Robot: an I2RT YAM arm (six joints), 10 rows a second.
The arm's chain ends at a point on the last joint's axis. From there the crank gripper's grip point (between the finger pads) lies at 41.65 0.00 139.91 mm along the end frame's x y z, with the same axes.
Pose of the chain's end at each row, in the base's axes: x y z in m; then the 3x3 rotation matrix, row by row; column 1 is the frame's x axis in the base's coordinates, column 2 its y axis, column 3 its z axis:
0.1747 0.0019 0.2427; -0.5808 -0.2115 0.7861; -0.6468 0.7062 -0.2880; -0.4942 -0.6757 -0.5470
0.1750 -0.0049 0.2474; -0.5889 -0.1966 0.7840; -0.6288 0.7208 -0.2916; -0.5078 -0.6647 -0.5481
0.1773 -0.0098 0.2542; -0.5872 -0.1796 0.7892; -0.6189 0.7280 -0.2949; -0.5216 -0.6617 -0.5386
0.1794 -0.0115 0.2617; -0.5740 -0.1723 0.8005; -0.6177 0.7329 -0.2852; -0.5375 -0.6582 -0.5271
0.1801 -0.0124 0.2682; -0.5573 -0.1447 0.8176; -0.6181 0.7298 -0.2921; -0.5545 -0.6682 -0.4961
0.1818 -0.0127 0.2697; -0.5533 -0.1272 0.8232; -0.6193 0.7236 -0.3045; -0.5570 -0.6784 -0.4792
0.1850 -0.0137 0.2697; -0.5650 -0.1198 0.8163; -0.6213 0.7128 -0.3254; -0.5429 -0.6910 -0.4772
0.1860 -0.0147 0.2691; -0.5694 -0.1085 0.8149; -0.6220 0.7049 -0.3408; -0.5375 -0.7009 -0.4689
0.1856 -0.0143 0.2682; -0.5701 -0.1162 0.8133; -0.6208 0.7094 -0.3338; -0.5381 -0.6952 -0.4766
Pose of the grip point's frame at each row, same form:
0.2605 -0.0653 0.1456; -0.5808 -0.2115 0.7861; -0.6468 0.7062 -0.2880; -0.4942 -0.6757 -0.5470
0.2602 -0.0719 0.1496; -0.5889 -0.1966 0.7840; -0.6288 0.7208 -0.2916; -0.5078 -0.6647 -0.5481
0.2633 -0.0768 0.1571; -0.5872 -0.1796 0.7892; -0.6189 0.7280 -0.2949; -0.5216 -0.6617 -0.5386
0.2675 -0.0771 0.1656; -0.5740 -0.1723 0.8005; -0.6177 0.7329 -0.2852; -0.5375 -0.6582 -0.5271
0.2713 -0.0790 0.1757; -0.5573 -0.1447 0.8176; -0.6181 0.7298 -0.2921; -0.5545 -0.6682 -0.4961
0.2739 -0.0811 0.1795; -0.5533 -0.1272 0.8232; -0.6193 0.7236 -0.3045; -0.5570 -0.6784 -0.4792
0.2757 -0.0851 0.1803; -0.5650 -0.1198 0.8163; -0.6213 0.7128 -0.3254; -0.5429 -0.6910 -0.4772
0.2763 -0.0883 0.1811; -0.5694 -0.1085 0.8149; -0.6220 0.7049 -0.3408; -0.5375 -0.7009 -0.4689
0.2756 -0.0869 0.1791; -0.5701 -0.1162 0.8133; -0.6208 0.7094 -0.3338; -0.5381 -0.6952 -0.4766

